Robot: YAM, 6 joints.
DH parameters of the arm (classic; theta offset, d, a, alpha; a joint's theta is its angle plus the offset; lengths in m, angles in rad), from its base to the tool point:
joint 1: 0 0.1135 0.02 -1.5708
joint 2: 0 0 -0.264 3.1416
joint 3: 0.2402 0 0.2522 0
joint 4: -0.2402 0 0.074 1.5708
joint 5: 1.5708 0 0 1.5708
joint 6: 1.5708 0.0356 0 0
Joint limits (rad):
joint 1: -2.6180..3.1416
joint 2: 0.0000..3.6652
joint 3: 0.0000..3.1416
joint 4: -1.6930..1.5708
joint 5: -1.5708..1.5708
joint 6: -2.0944..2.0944
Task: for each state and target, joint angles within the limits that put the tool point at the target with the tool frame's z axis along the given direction. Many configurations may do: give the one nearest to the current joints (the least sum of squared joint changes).
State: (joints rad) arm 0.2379 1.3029 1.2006 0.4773 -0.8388 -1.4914
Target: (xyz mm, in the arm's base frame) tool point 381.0 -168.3 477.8 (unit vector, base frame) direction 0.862 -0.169 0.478
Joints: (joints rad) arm -0.4338 1.7804 1.7515 0.5396 -0.2105 -1.4914
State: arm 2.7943 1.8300 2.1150 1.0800 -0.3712 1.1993
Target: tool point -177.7 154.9 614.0 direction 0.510 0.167 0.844
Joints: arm 2.4914 1.7287 2.0777 1.5684 0.4574 1.1993
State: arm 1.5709 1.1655 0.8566 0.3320 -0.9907 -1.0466
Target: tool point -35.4 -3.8 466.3 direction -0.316 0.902 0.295
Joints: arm 0.9786 0.3347 1.1681 -0.3572 -0.8718 -1.0466
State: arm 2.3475 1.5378 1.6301 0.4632 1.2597 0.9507
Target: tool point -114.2 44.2 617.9 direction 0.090 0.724 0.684
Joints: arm 2.9859 1.1910 1.6427 1.0849 0.8171 0.9507
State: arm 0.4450 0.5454 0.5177 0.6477 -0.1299 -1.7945
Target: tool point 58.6 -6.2 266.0 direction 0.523 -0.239 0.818
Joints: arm 0.0577 0.0024 0.0020 1.0152 0.2721 -1.7945
